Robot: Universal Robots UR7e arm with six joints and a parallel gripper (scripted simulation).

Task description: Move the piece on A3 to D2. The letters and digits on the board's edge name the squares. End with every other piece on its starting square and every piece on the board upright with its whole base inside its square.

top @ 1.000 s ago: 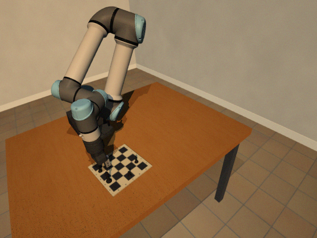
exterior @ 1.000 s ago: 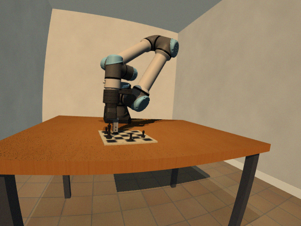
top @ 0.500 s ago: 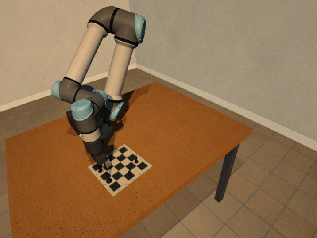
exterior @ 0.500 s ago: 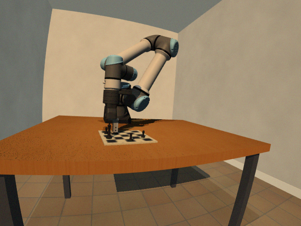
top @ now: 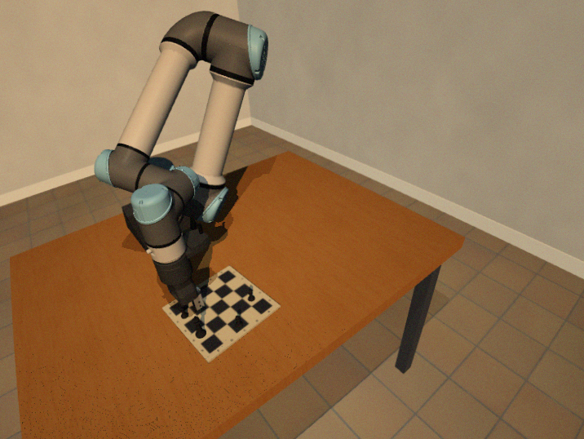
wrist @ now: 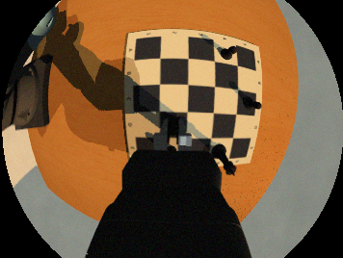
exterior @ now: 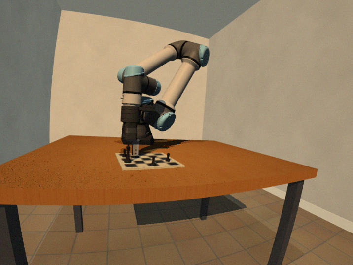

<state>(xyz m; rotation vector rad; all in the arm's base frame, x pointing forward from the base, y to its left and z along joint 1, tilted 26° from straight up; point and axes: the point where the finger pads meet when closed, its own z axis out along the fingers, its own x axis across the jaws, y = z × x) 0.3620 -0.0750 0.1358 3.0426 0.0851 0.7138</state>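
Now: hand 40 mm to the right of the chessboard, 40 mm short of it and 30 mm above it. From my hand the other things lie so: tall chess piece 80 mm ahead, 40 mm to the right, 10 mm above.
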